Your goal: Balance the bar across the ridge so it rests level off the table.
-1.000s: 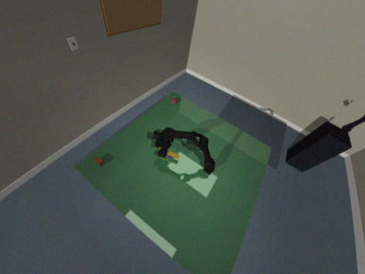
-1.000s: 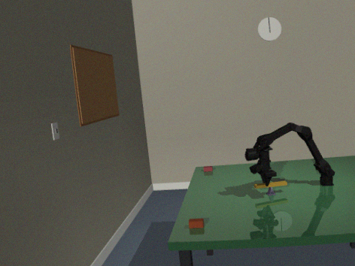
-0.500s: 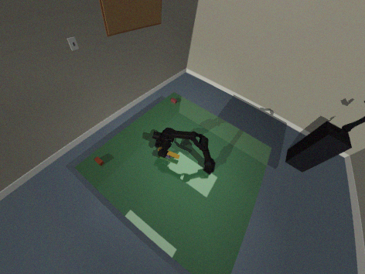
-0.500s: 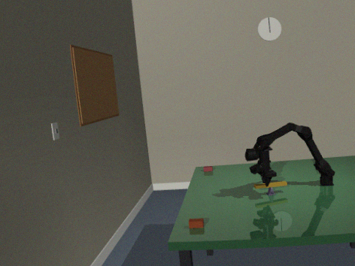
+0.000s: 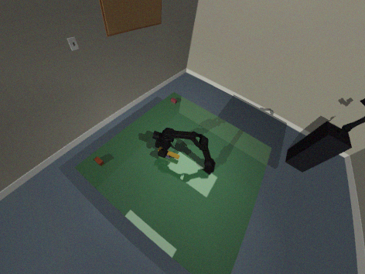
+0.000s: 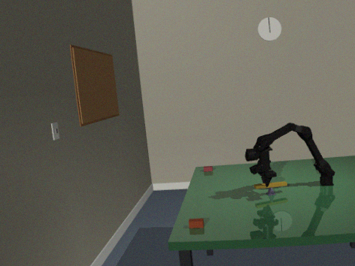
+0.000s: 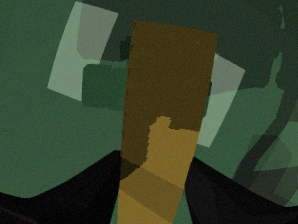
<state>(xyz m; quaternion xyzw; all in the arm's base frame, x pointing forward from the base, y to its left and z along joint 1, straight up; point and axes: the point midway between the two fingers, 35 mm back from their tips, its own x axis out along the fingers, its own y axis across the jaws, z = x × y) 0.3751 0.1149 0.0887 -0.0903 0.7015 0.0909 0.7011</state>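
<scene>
Right now my gripper tip is 3 cm past the yellow bar and 1 cm to the left of it.
</scene>
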